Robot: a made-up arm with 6 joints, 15 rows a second.
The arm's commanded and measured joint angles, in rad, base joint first. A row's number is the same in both.
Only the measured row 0 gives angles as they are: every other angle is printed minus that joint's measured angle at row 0.
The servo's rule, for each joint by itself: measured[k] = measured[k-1] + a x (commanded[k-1-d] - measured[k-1]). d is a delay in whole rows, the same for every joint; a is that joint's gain. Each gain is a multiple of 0.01, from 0.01 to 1. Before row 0 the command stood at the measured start. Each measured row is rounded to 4 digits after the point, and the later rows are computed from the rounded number. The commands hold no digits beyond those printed.
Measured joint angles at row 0:
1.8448, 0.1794, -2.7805, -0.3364, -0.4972, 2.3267
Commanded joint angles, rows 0 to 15:
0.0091, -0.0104, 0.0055, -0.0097, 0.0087, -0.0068
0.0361, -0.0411, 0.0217, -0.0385, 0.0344, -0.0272
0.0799, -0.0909, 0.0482, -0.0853, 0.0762, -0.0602
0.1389, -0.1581, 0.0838, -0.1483, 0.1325, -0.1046
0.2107, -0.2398, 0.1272, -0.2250, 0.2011, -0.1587
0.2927, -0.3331, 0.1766, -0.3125, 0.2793, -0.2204
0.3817, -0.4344, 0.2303, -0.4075, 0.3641, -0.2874
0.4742, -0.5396, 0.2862, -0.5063, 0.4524, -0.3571
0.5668, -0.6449, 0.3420, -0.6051, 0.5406, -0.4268
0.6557, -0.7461, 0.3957, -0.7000, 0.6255, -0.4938
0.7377, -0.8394, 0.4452, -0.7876, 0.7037, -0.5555
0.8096, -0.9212, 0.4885, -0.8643, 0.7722, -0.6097
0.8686, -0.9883, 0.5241, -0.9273, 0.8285, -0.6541
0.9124, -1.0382, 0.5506, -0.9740, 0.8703, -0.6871
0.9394, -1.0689, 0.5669, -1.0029, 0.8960, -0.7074
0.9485, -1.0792, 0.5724, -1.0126, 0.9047, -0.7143
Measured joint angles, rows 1 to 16:
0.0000, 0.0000, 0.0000, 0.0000, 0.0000, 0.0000
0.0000, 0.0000, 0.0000, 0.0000, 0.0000, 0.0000
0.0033, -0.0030, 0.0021, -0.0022, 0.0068, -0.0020
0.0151, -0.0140, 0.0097, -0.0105, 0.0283, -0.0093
0.0384, -0.0363, 0.0247, -0.0277, 0.0657, -0.0241
0.0746, -0.0716, 0.0477, -0.0554, 0.1178, -0.0474
0.1236, -0.1204, 0.0787, -0.0944, 0.1828, -0.0797
0.1845, -0.1821, 0.1169, -0.1446, 0.2581, -0.1205
0.2555, -0.2553, 0.1611, -0.2051, 0.3408, -0.1689
0.3342, -0.3377, 0.2099, -0.2744, 0.4278, -0.2235
0.4179, -0.4268, 0.2614, -0.3505, 0.5158, -0.2825
0.5035, -0.5194, 0.3138, -0.4309, 0.6014, -0.3438
0.5878, -0.6122, 0.3650, -0.5129, 0.6812, -0.4052
0.6676, -0.7018, 0.4132, -0.5937, 0.7522, -0.4645
0.7400, -0.7849, 0.4565, -0.6704, 0.8117, -0.5195
0.8021, -0.8584, 0.4932, -0.7402, 0.8574, -0.5681
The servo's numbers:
d 2
a 0.36 0.29 0.39 0.23 0.78 0.29

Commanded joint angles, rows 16 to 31:
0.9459, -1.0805, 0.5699, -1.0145, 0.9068, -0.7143
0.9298, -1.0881, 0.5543, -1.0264, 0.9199, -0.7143
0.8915, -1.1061, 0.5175, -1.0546, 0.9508, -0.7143
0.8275, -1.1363, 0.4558, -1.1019, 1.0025, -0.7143
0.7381, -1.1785, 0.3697, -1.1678, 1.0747, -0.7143
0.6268, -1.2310, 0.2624, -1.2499, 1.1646, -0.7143
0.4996, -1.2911, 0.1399, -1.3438, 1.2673, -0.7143
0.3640, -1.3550, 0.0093, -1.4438, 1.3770, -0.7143
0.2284, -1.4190, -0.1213, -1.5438, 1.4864, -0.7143
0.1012, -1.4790, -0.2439, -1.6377, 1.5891, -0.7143
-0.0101, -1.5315, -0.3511, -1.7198, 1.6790, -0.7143
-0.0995, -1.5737, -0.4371, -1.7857, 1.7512, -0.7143
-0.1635, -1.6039, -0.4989, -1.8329, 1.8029, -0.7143
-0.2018, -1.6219, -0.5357, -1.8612, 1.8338, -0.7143
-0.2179, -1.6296, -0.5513, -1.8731, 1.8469, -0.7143
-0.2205, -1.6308, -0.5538, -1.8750, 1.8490, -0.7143
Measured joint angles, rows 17 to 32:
0.8515, -0.9194, 0.5219, -0.8006, 0.8875, -0.6085
0.8864, -0.9657, 0.5416, -0.8494, 0.9009, -0.6392
0.9078, -0.9990, 0.5526, -0.8874, 0.9055, -0.6610
0.9157, -1.0248, 0.5533, -0.9194, 0.9167, -0.6765
0.9070, -1.0484, 0.5393, -0.9505, 0.9433, -0.6875
0.8784, -1.0739, 0.5067, -0.9853, 0.9895, -0.6953
0.8279, -1.1042, 0.4533, -1.0273, 1.0560, -0.7008
0.7555, -1.1410, 0.3788, -1.0785, 1.1407, -0.7047
0.6634, -1.1845, 0.2856, -1.1395, 1.2394, -0.7075
0.5556, -1.2339, 0.1778, -1.2095, 1.3467, -0.7095
0.4378, -1.2876, 0.0612, -1.2864, 1.4557, -0.7109
0.3166, -1.3431, -0.0578, -1.3672, 1.5598, -0.7119
0.1990, -1.3977, -0.1722, -1.4483, 1.6528, -0.7126
0.0915, -1.4487, -0.2755, -1.5259, 1.7296, -0.7131
-0.0003, -1.4937, -0.3626, -1.5965, 1.7868, -0.7134
-0.0728, -1.5309, -0.4301, -1.6574, 1.8235, -0.7137

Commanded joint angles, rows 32 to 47:
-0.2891, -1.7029, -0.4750, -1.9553, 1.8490, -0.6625
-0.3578, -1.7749, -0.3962, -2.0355, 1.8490, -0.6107
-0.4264, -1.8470, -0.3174, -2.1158, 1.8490, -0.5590
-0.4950, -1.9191, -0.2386, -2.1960, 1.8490, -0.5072
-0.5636, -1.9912, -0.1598, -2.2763, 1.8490, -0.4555
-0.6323, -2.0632, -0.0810, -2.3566, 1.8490, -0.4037
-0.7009, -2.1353, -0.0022, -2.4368, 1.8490, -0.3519
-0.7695, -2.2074, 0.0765, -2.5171, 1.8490, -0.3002
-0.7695, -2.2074, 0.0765, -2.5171, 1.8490, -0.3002
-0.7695, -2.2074, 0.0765, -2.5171, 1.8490, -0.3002
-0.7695, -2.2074, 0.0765, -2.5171, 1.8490, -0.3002
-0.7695, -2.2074, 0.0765, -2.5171, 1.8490, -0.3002
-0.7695, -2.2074, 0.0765, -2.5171, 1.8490, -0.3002
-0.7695, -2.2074, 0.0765, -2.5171, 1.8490, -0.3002
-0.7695, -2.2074, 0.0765, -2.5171, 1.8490, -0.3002
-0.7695, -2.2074, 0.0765, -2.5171, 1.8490, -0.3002
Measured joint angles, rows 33 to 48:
-0.1250, -1.5595, -0.4774, -1.7070, 1.8418, -0.7139
-0.1594, -1.5802, -0.5072, -1.7456, 1.8474, -0.7140
-0.2061, -1.6158, -0.4946, -1.7938, 1.8486, -0.6991
-0.2607, -1.6619, -0.4562, -1.8494, 1.8489, -0.6735
-0.3204, -1.7156, -0.4021, -1.9107, 1.8490, -0.6403
-0.3833, -1.7746, -0.3383, -1.9763, 1.8490, -0.6017
-0.4482, -1.8374, -0.2687, -2.0453, 1.8490, -0.5593
-0.5145, -1.9029, -0.1955, -2.1169, 1.8490, -0.5142
-0.5816, -1.9703, -0.1201, -2.1905, 1.8490, -0.4671
-0.6492, -2.0391, -0.0434, -2.2656, 1.8490, -0.4187
-0.6925, -2.0879, 0.0034, -2.3234, 1.8490, -0.3843
-0.7202, -2.1226, 0.0319, -2.3680, 1.8490, -0.3599
-0.7379, -2.1472, 0.0493, -2.4023, 1.8490, -0.3426
-0.7493, -2.1647, 0.0599, -2.4287, 1.8490, -0.3303
-0.7566, -2.1771, 0.0664, -2.4490, 1.8490, -0.3216
-0.7612, -2.1859, 0.0703, -2.4647, 1.8490, -0.3154

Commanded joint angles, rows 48 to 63:
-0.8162, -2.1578, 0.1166, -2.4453, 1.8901, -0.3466
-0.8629, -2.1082, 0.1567, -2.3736, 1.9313, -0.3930
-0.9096, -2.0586, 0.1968, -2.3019, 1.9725, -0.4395
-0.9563, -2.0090, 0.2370, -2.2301, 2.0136, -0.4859
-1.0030, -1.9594, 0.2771, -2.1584, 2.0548, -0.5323
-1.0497, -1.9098, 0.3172, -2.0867, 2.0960, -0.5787
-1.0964, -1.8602, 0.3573, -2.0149, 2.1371, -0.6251
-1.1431, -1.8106, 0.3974, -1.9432, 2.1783, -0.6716
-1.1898, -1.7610, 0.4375, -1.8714, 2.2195, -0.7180
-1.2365, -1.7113, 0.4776, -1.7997, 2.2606, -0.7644
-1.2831, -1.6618, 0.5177, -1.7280, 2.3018, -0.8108
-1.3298, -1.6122, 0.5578, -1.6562, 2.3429, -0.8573
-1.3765, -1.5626, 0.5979, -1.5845, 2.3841, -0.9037
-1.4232, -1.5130, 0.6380, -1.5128, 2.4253, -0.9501
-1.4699, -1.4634, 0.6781, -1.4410, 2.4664, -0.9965
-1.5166, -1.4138, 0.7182, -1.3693, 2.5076, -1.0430
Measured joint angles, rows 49 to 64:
-0.7642, -2.1921, 0.0727, -2.4768, 1.8490, -0.3110
-0.7661, -2.1965, 0.0742, -2.4861, 1.8490, -0.3079
-0.7841, -2.1853, 0.0907, -2.4767, 1.8811, -0.3191
-0.8125, -2.1629, 0.1164, -2.4530, 1.9203, -0.3405
-0.8475, -2.1327, 0.1478, -2.4182, 1.9610, -0.3692
-0.8867, -2.0968, 0.1826, -2.3749, 2.0020, -0.4030
-0.9286, -2.0570, 0.2195, -2.3251, 2.0432, -0.4405
-0.9722, -2.0143, 0.2576, -2.2703, 2.0844, -0.4806
-1.0169, -1.9696, 0.2965, -2.2116, 2.1255, -0.5225
-1.0623, -1.9235, 0.3359, -2.1499, 2.1667, -0.5657
-1.1082, -1.8764, 0.3755, -2.0858, 2.2079, -0.6099
-1.1544, -1.8285, 0.4153, -2.0200, 2.2490, -0.6547
-1.2007, -1.7802, 0.4552, -1.9528, 2.2902, -0.7000
-1.2472, -1.7315, 0.4952, -1.8846, 2.3313, -0.7456
-1.2937, -1.6825, 0.5353, -1.8156, 2.3725, -0.7914
-1.3403, -1.6333, 0.5754, -1.7460, 2.4137, -0.8374

